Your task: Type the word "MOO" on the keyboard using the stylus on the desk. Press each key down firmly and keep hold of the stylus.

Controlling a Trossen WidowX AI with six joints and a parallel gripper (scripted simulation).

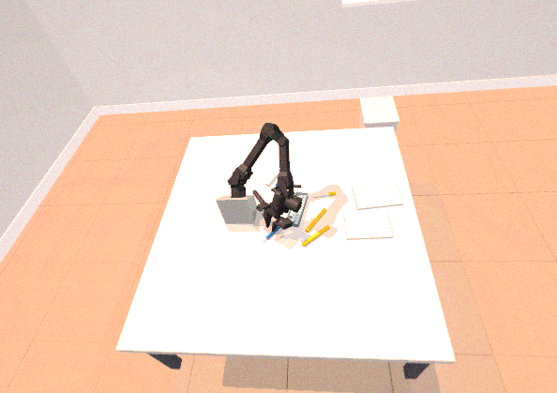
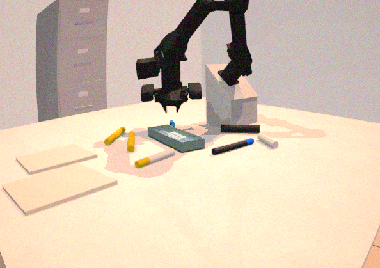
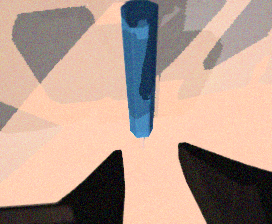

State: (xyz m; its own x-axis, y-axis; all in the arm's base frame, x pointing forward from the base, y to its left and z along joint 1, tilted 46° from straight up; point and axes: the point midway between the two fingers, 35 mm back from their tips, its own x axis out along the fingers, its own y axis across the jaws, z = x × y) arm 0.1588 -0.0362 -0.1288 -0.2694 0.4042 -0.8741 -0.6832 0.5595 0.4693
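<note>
My gripper tip is now 10 mm past the stylus, 10 mm to the left of it and 40 mm above it. From my gripper tip the other things lie so: white cylinder (10 mm ahead, 360 mm to the left, 40 mm below); then black bar (60 mm behind, 230 mm to the left, 40 mm below); then blue-capped pen (70 mm ahead, 310 mm to the left, 40 mm below).
</note>
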